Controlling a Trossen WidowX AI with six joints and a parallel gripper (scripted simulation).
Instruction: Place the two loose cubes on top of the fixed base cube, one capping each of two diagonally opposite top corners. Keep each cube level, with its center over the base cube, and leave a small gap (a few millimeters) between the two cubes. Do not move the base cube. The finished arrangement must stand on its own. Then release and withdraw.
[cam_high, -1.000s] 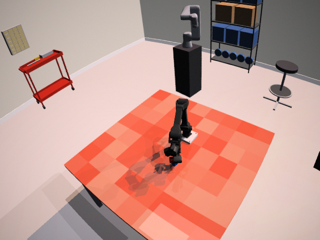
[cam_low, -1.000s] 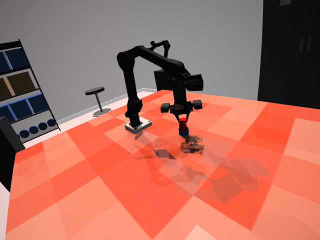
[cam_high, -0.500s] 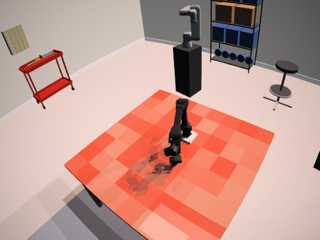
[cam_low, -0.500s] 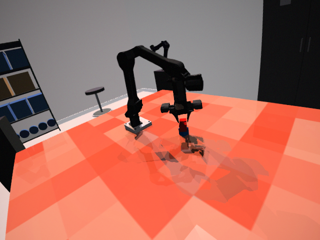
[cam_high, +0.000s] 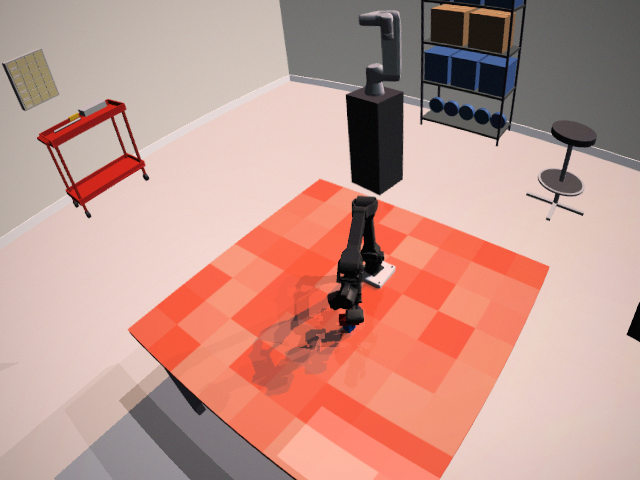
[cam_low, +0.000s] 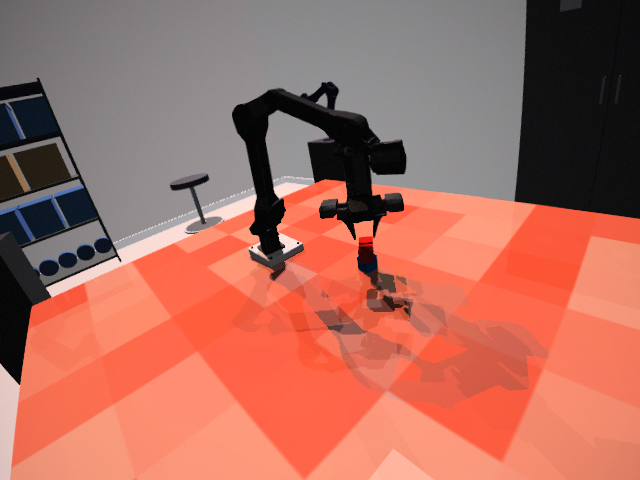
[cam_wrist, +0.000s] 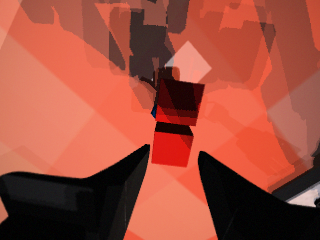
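The blue base cube is 20 mm ahead of my gripper tip, 10 mm to the right of it and 50 mm below it.
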